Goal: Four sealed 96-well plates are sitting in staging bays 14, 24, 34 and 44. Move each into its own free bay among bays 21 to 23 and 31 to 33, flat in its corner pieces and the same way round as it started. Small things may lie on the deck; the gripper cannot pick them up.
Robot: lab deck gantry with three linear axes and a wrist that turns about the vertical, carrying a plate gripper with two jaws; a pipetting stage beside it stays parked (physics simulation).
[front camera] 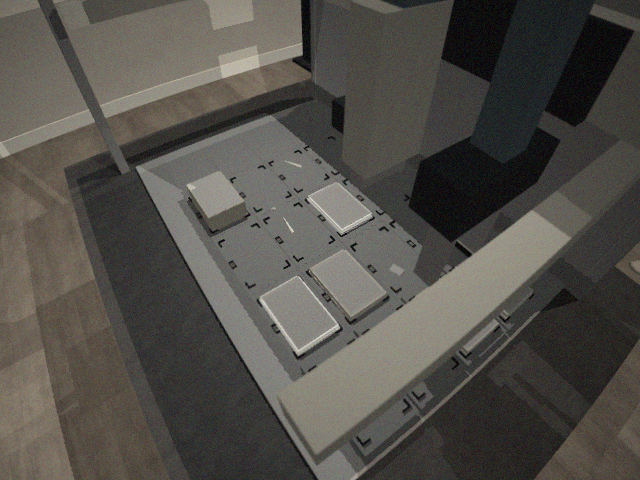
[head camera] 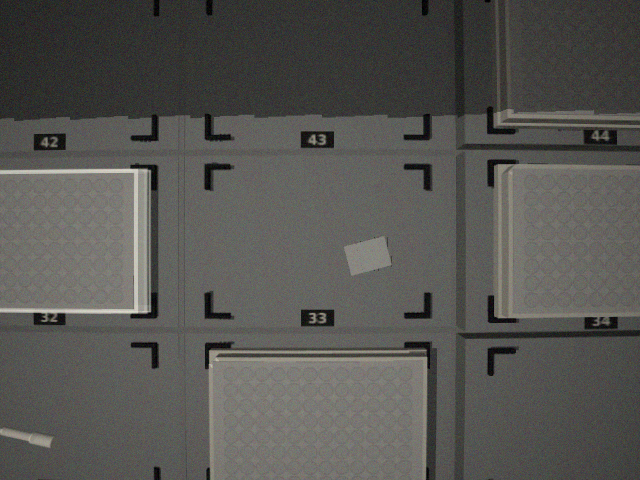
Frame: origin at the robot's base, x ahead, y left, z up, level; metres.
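Seen in the pictures: gripper, fingertip midpoint: (front camera: 445, 264); robot's base, origin of the base link: (front camera: 190, 198).
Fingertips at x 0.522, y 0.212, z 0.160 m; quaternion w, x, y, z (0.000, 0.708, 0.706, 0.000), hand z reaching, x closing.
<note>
Offsets run from my fingertips to a thing's top centre. "*": to the spot under its first point.
In the head view, a sealed plate {dx -0.130, dy -0.062, dz -0.145 m} (head camera: 317, 418) (front camera: 348, 284) lies flat inside the corner pieces of bay 23. Another sealed plate {dx +0.034, dy +0.045, dz -0.131 m} (head camera: 573, 242) is in bay 34 and a third {dx +0.034, dy +0.152, dz -0.131 m} (head camera: 573, 56) is in bay 44, both cut off at the right edge. The bay right of 23 has no plate in its visible part. White-rimmed plates lie in bay 32 {* dx -0.276, dy +0.045, dz -0.145 m} (head camera: 62, 240) (front camera: 339, 206) and at the near left of the deck {dx -0.130, dy -0.169, dz -0.145 m} (front camera: 299, 316). Bay 14 does not show. The gripper's black body (front camera: 478, 180) is raised at the right in the front view; its jaws are hidden, their opening unclear.
A small pale card {dx -0.100, dy +0.036, dz -0.159 m} (head camera: 368, 255) (front camera: 397, 269) lies in bay 33. A thin pale stick {dx -0.315, dy -0.073, dz -0.152 m} (head camera: 26, 436) (front camera: 288, 225) lies in the bay left of 23. Another pale stick {dx -0.483, dy +0.046, dz -0.152 m} (front camera: 293, 164) lies farther back. A tall box {dx -0.458, dy -0.169, dz -0.118 m} (front camera: 217, 196) stands at the left. A beige beam (front camera: 439, 330) crosses the front.
</note>
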